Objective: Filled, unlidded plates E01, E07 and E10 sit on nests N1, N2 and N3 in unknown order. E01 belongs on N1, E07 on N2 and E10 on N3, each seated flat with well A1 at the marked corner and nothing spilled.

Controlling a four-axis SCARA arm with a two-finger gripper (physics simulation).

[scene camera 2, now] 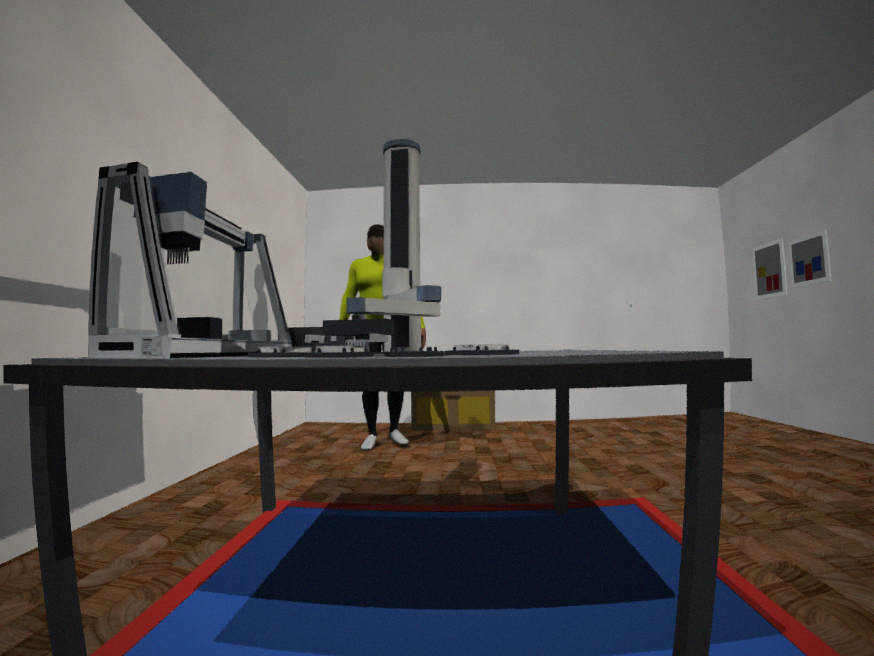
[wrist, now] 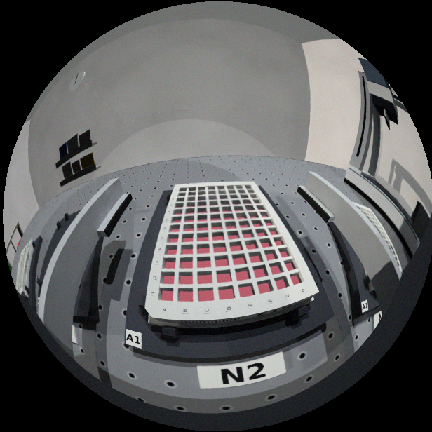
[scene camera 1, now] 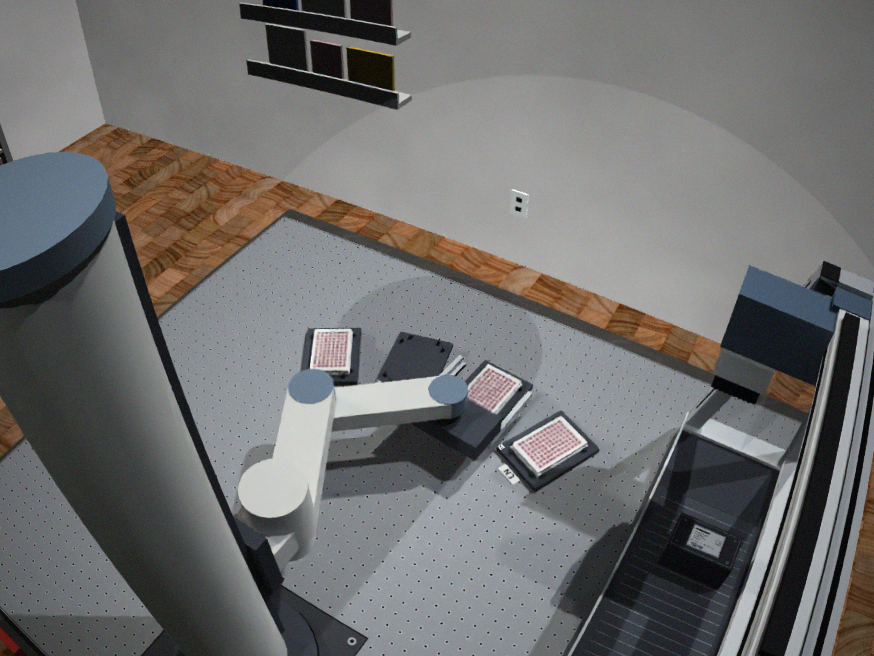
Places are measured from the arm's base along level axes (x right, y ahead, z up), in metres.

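Pixels of known places: gripper, fingertip midpoint: (scene camera 2: 338,338) (scene camera 1: 495,376).
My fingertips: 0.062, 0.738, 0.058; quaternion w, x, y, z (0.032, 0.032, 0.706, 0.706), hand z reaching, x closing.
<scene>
For each thing: its top centre in the pictures, then the offset to it from my fingertips, as dx, dy, dz. "spot": a spot on its surface instead.
- white plate, top centre: (scene camera 1: 488,390) (scene camera 2: 341,346) -0.001, -0.024, -0.019
- second filled plate, top centre: (scene camera 1: 550,443) (scene camera 2: 286,346) +0.166, -0.082, -0.019
- nest N3, surface spot: (scene camera 1: 540,482) spot: +0.188, -0.164, -0.034
- third filled plate, top centre: (scene camera 1: 330,349) (scene camera 2: 480,344) -0.345, -0.096, -0.019
- far-left nest, surface spot: (scene camera 1: 308,353) spot: -0.388, -0.123, -0.033
- unoccupied dark nest, top centre: (scene camera 1: 414,359) (scene camera 2: 412,347) -0.177, -0.024, -0.024
- black box, surface spot: (scene camera 1: 704,543) spot: +0.511, -0.215, +0.075
My gripper (scene camera 1: 485,387) (wrist: 217,178) is open and empty, its fingers on either side of the plate on N2. That white plate (scene camera 1: 497,387) (wrist: 220,240) with red-filled wells lies on the dark nest N2 (wrist: 200,345). Its A and 1 marks are at the near left, by the nest's A1 label (wrist: 133,338). A second filled plate (scene camera 1: 549,443) lies on nest N3 (scene camera 1: 540,482); part shows in the wrist view behind the right finger. A third filled plate (scene camera 1: 331,349) lies on the far-left nest (scene camera 1: 308,353), whose label is hidden. Plate codes are unreadable.
An unoccupied dark nest (scene camera 1: 416,356) with small corner posts lies between the far-left nest and N2. A gantry machine (scene camera 1: 776,324) (scene camera 2: 187,204) with a black box (scene camera 1: 704,543) (scene camera 2: 199,326) in its bed stands beside N3. A person (scene camera 2: 367,278) stands behind the arm column (scene camera 2: 402,211).
</scene>
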